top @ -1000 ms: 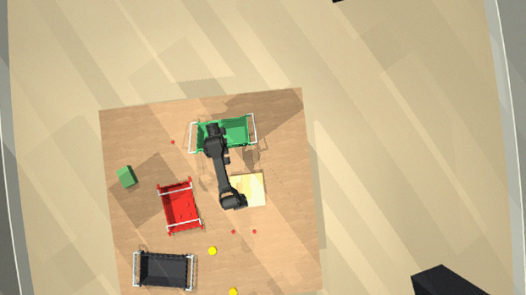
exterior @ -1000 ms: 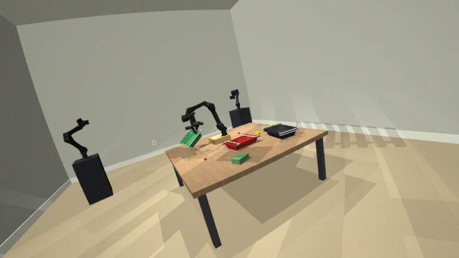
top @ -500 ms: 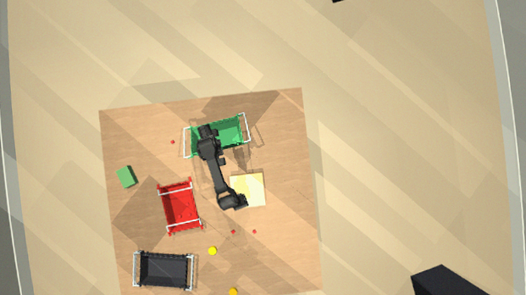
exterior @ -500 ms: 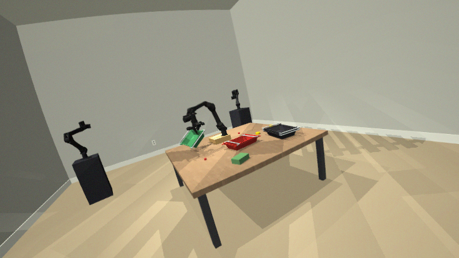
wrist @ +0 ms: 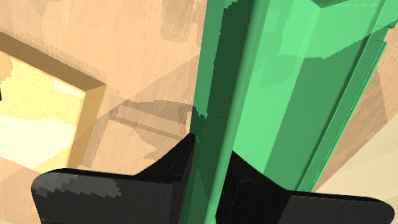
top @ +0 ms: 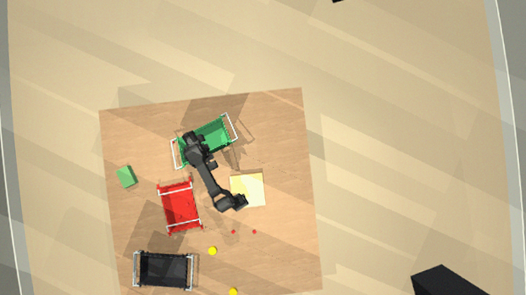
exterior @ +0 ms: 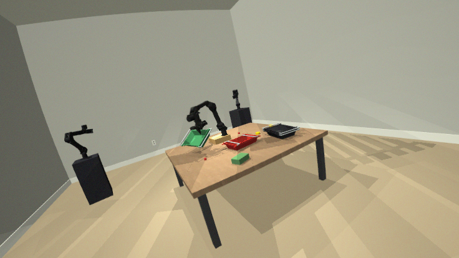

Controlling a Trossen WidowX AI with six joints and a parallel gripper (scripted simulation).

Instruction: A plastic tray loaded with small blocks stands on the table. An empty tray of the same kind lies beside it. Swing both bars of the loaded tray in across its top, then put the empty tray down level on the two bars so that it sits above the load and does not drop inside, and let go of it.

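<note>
Right now my gripper tip is 8 cm to the left of the green tray, 2 cm above it and 1 cm short of it. From my gripper tip the other things lie so: green block 57 cm ahead, 16 cm below, 2 cm to the right.
</note>
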